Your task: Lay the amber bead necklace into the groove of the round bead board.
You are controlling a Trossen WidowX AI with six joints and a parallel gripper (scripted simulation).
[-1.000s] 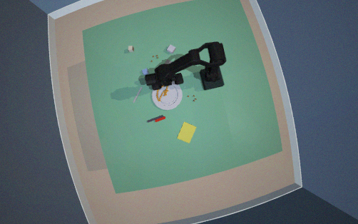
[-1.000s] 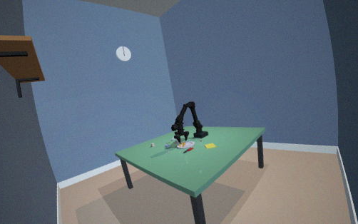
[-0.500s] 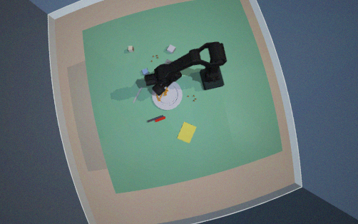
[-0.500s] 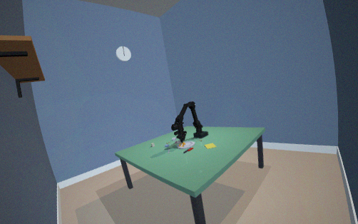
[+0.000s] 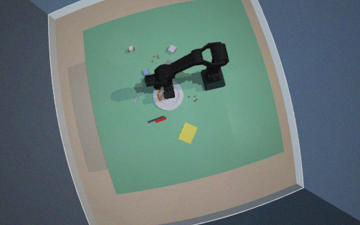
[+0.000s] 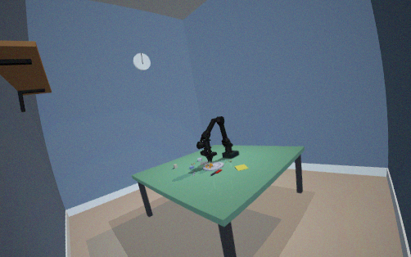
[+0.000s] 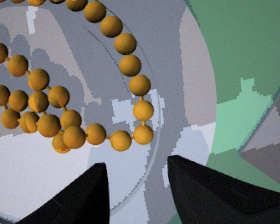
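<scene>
Right now the round grey bead board is 6 cm to the left of my gripper tip, 3 cm below it and 1 cm ahead of it. The rest, counted from my gripper tip: grey rod 21 cm ahead, 5 cm to the left, 3 cm below; blue block 15 cm ahead, 11 cm to the right, 3 cm below; grey plate 13 cm to the right, 3 cm below, 1 cm behind.
</scene>
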